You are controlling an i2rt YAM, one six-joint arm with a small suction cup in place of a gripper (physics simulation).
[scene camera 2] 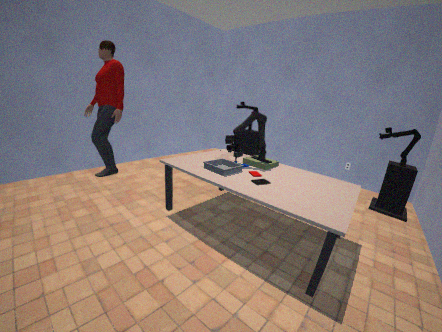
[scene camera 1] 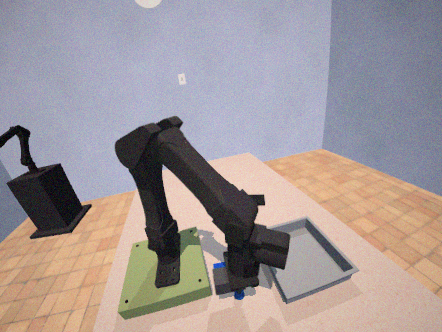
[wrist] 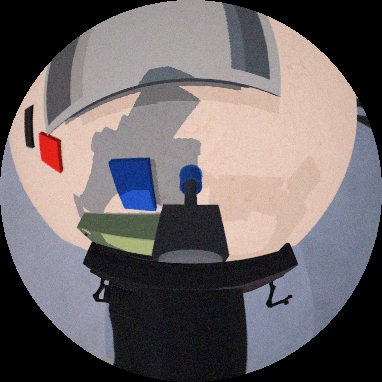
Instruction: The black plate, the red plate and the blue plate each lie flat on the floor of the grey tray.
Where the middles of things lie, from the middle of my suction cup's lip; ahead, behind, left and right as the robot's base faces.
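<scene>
Blue plate [wrist: 132, 177]: 20 mm behind my suction cup and 80 mm to the left of it. Grey tray [scene camera 1: 314, 263]: 60 mm to the left of my suction cup, 220 mm ahead of it, 20 mm above it.
</scene>
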